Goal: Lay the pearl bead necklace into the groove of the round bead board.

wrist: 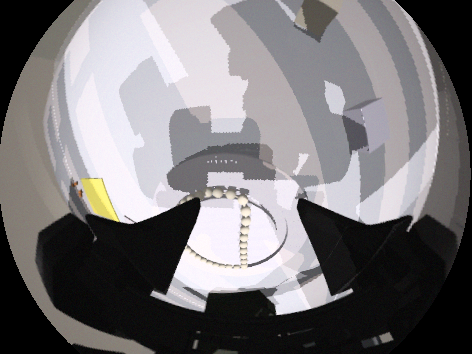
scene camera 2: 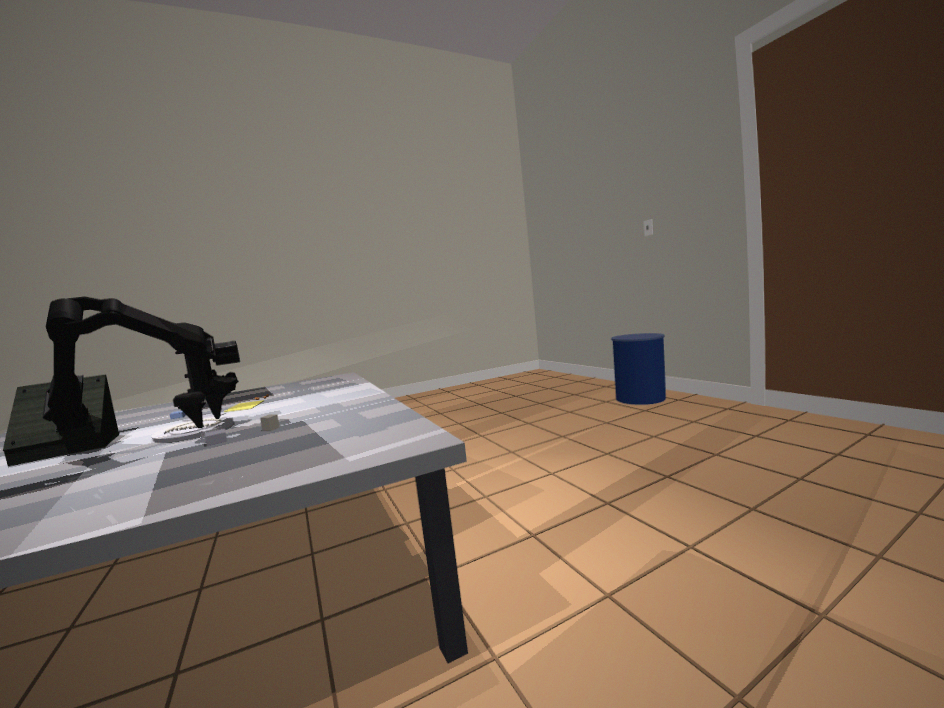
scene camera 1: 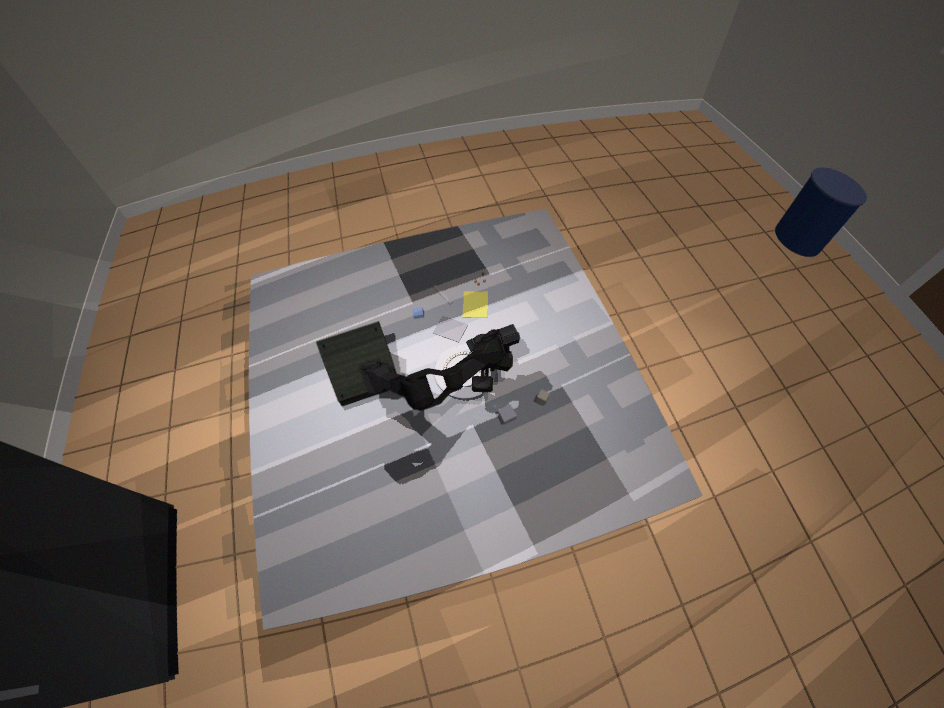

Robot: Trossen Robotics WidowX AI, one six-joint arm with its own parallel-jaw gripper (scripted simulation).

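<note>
My gripper [scene camera 2: 209, 423] open, holding nothing. Gripper [wrist: 249, 203] visible here too. Yellow pad [wrist: 97, 194] visible.
</note>
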